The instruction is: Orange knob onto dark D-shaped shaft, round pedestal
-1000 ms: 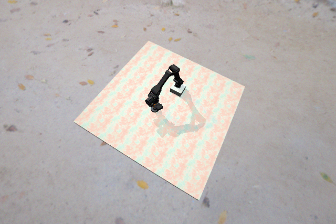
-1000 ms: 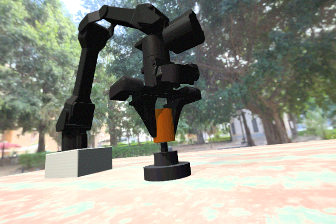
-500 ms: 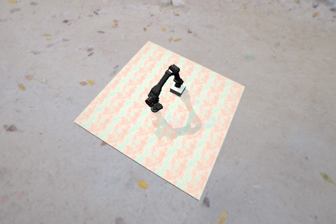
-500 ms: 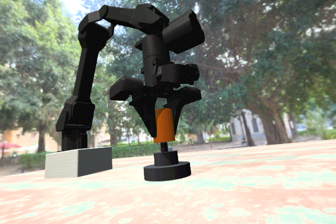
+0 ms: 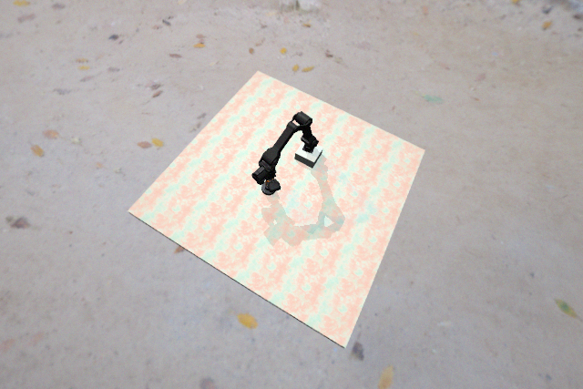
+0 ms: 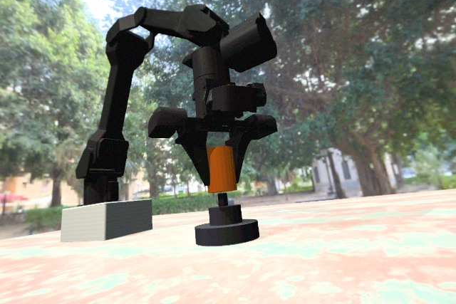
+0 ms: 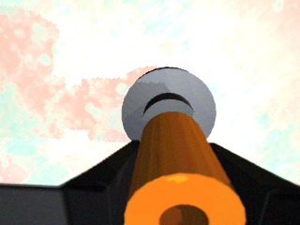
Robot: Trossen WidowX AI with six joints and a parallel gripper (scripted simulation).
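Right now the orange knob is 2 cm above my gripper tip. From my gripper tip the other things lie so: round pedestal 4 cm below.
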